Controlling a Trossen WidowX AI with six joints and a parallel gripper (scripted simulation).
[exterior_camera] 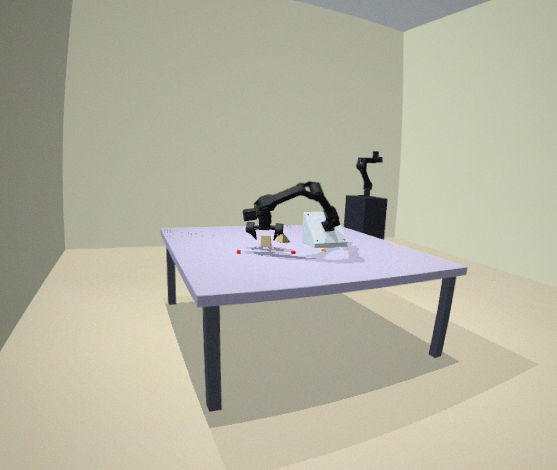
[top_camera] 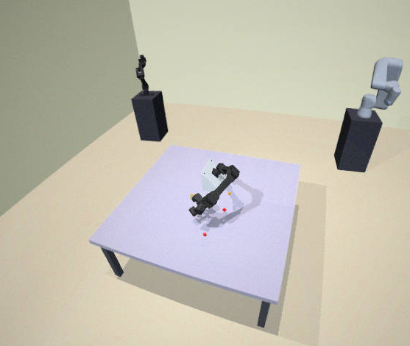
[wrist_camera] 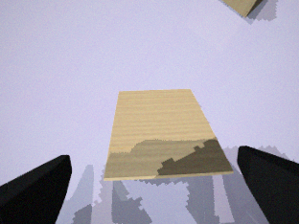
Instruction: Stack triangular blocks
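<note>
Right now my gripper tip is 2 cm above the tan triangular block and 1 cm past it. The rest, counted from my gripper tip: small orange piece (24 cm behind, 18 cm to the left, 3 cm below).
</note>
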